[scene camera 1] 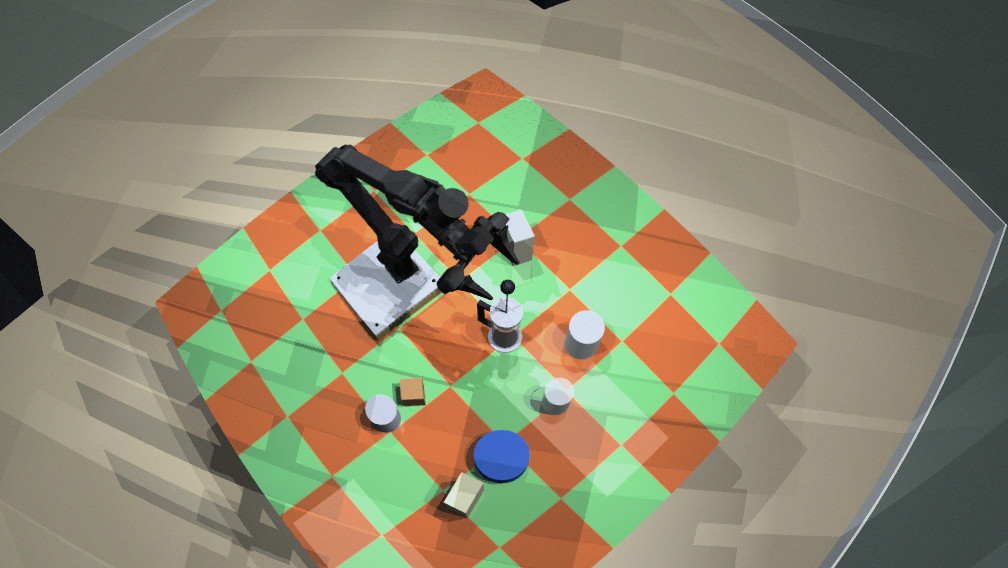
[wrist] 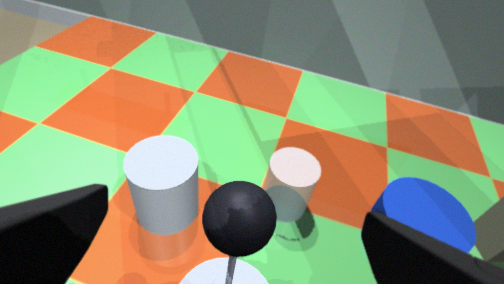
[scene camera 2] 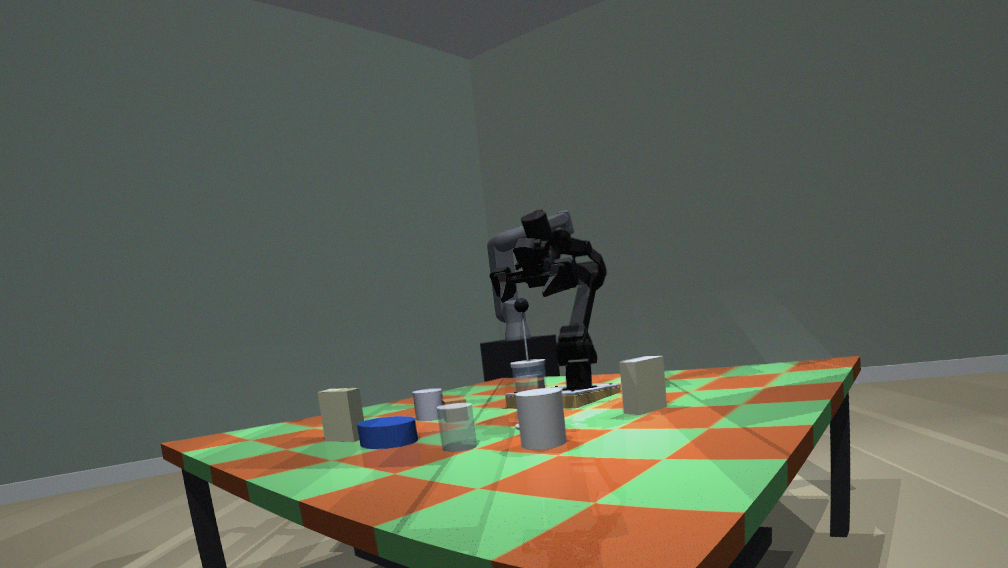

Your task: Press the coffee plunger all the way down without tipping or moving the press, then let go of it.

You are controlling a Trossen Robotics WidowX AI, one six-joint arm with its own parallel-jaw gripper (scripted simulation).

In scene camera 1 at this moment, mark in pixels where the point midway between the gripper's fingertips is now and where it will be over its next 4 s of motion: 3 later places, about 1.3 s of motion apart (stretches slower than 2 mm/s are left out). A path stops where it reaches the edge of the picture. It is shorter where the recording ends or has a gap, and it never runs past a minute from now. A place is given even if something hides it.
My gripper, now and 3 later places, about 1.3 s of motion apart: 505, 281; 514, 290; 520, 303; 523, 311
